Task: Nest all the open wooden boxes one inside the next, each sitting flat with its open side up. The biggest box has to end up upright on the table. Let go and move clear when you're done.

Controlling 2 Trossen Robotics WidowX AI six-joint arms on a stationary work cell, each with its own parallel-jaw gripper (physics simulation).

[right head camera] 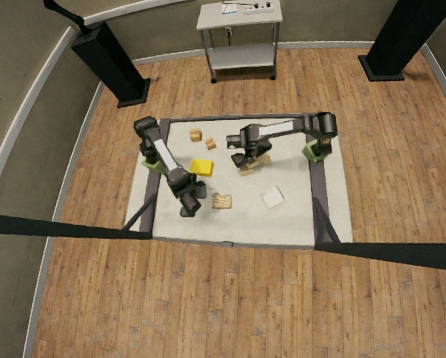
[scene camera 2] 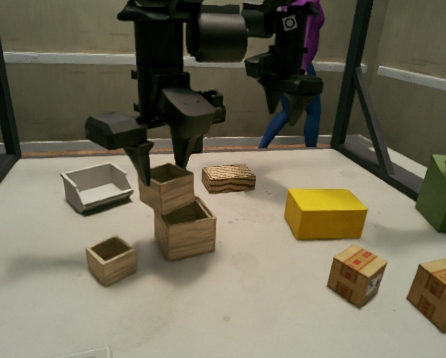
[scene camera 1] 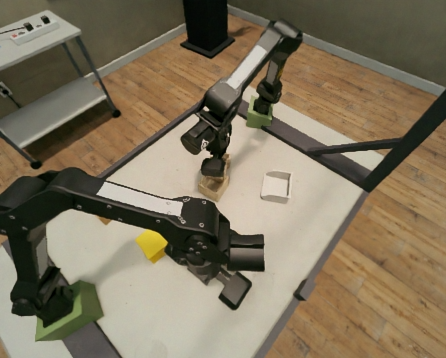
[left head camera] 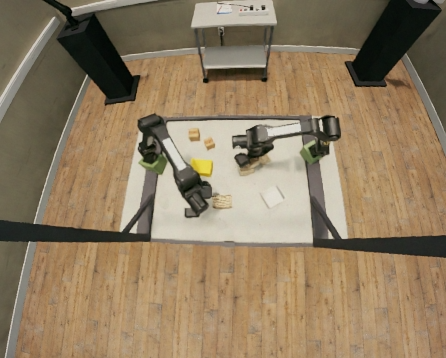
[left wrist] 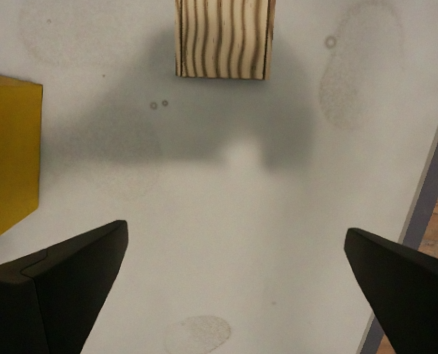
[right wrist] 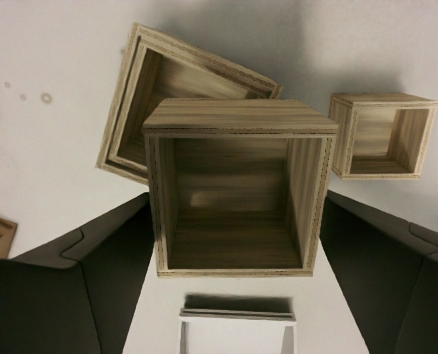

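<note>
The largest open wooden box (scene camera 2: 185, 237) (scene camera 1: 212, 189) stands upright on the table, turned at an angle. A second box (right wrist: 185, 82) sits inside it, with its rim showing in the right wrist view. My right gripper (right wrist: 235, 202) (scene camera 2: 164, 175) is shut on another open box (right wrist: 240, 112) (scene camera 2: 167, 197), fingers on two opposite walls. That box is open side up, off the table, and overlaps a corner of the largest box in both views. The smallest box (right wrist: 342, 135) (scene camera 2: 120, 270) stands separately, open side up. My left gripper (left wrist: 237, 234) (scene camera 2: 284, 117) is open and empty, high above the table.
A white open bin (left head camera: 272, 196) (scene camera 2: 97, 189) stands near the boxes. A striped wooden block (left head camera: 222, 201) (left wrist: 225, 40), a yellow block (left head camera: 202, 167) (scene camera 2: 325, 215) and two small cartons (left head camera: 194, 134) (left head camera: 209, 143) lie on the table, away from the wooden boxes.
</note>
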